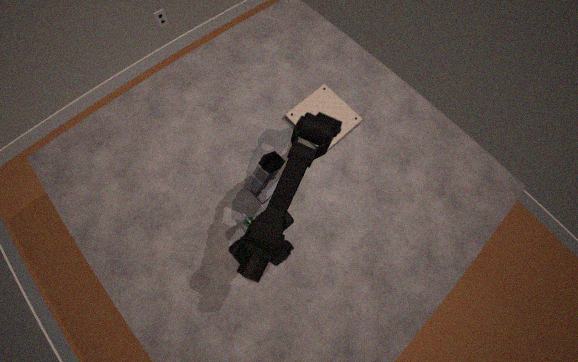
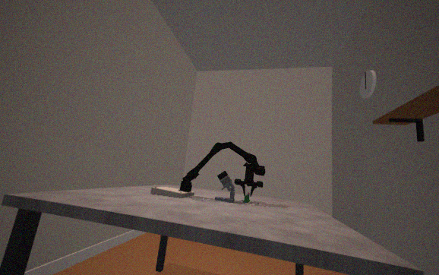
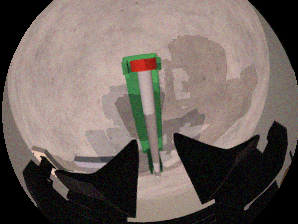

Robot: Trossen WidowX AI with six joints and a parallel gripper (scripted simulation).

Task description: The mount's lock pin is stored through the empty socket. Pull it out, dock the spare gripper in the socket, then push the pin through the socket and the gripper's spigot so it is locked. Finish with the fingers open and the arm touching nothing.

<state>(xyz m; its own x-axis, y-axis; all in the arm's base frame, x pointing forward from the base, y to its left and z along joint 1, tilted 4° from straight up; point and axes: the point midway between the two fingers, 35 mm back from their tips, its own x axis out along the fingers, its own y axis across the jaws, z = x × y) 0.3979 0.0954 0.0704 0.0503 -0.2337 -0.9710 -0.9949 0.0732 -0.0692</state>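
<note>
My gripper tip is 1 cm to the right of the green holder and 1 cm above it. From my gripper tip the other things lie so: spare gripper (14 cm behind, 10 cm to the right, 8 cm above); then grey mount (12 cm behind, 10 cm to the right, 2 cm above).
</note>
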